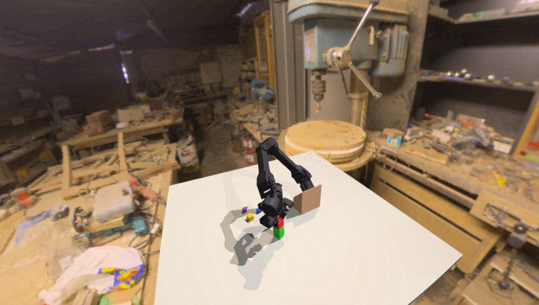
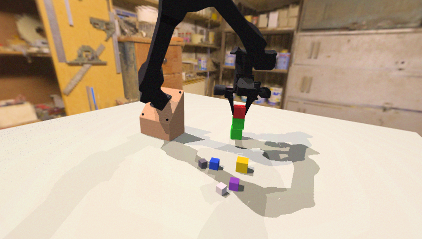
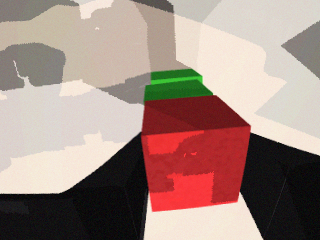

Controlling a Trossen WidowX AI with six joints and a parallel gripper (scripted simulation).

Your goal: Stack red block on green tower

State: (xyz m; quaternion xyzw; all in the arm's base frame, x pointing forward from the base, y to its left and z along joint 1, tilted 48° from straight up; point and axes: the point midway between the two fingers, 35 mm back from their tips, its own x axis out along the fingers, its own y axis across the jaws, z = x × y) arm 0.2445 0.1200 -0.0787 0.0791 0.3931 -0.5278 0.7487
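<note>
Right now my gripper tip is 1 cm below the red block. From my gripper tip the other things lie so: grey block 23 cm to the right, 8 cm below, 1 cm ahead; blue block 21 cm to the right, 8 cm below, 4 cm ahead; yellow block 18 cm to the right, 10 cm ahead, 7 cm below.
</note>
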